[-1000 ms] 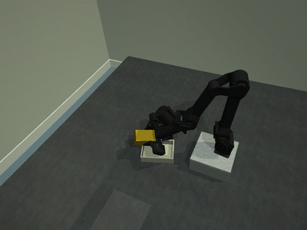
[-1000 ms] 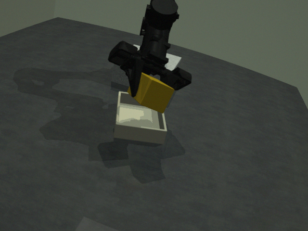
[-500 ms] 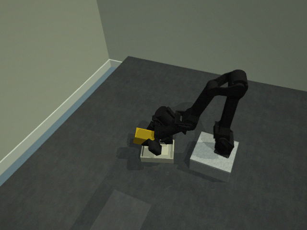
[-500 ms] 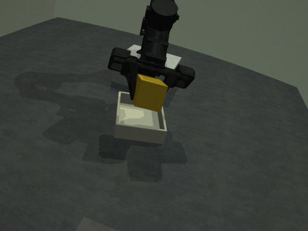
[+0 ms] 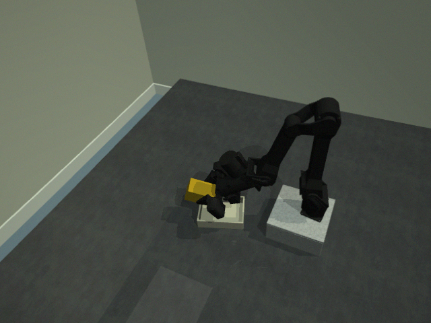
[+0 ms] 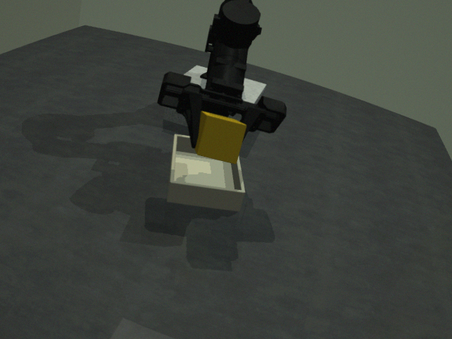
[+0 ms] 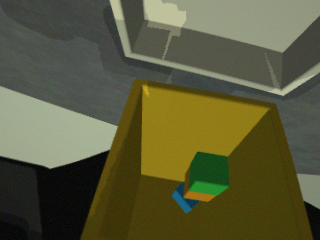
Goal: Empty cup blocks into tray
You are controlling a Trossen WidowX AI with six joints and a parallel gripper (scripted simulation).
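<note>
The tall yellow square cup is 3 cm above my gripper tip, 1 cm to the left of it and 1 cm ahead of it.
</note>
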